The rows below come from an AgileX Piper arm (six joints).
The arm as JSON. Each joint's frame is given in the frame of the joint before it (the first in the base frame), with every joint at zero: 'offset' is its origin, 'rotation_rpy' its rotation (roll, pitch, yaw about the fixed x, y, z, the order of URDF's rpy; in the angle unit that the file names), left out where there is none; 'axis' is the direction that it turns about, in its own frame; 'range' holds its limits. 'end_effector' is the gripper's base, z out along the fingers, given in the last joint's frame.
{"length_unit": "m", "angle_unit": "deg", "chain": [
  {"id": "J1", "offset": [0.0, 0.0, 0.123], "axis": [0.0, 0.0, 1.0], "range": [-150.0, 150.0]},
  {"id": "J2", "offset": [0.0, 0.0, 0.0], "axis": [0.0, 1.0, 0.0], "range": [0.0, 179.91]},
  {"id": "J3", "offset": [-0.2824, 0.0, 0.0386], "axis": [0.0, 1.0, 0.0], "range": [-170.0, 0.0]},
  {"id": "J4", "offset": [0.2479, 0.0, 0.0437], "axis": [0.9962, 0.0, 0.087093], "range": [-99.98, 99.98]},
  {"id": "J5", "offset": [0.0, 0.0, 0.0], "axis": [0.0, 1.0, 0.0], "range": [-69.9, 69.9]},
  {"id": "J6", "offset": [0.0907, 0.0, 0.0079], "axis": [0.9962, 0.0, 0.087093], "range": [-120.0, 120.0]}
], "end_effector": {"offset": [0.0, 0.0, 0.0], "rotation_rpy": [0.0, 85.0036, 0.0]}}
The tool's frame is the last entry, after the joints.
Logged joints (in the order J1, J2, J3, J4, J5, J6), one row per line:
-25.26, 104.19, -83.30, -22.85, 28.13, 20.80
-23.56, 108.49, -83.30, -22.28, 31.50, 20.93
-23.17, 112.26, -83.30, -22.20, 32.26, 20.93
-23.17, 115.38, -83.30, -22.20, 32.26, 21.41
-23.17, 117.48, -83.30, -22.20, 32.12, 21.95
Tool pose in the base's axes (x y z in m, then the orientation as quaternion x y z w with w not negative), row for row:
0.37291, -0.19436, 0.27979, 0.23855, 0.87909, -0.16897, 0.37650
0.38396, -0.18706, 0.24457, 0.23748, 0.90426, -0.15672, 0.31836
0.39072, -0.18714, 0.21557, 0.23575, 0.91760, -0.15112, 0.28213
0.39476, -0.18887, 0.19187, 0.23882, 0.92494, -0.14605, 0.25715
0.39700, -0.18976, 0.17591, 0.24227, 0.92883, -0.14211, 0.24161
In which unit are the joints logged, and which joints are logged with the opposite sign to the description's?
The joints are logged in degrees. Opposite sign: none.
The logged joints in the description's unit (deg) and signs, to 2 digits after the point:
-25.26, 104.19, -83.30, -22.85, 28.13, 20.80
-23.56, 108.49, -83.30, -22.28, 31.50, 20.93
-23.17, 112.26, -83.30, -22.20, 32.26, 20.93
-23.17, 115.38, -83.30, -22.20, 32.26, 21.41
-23.17, 117.48, -83.30, -22.20, 32.12, 21.95

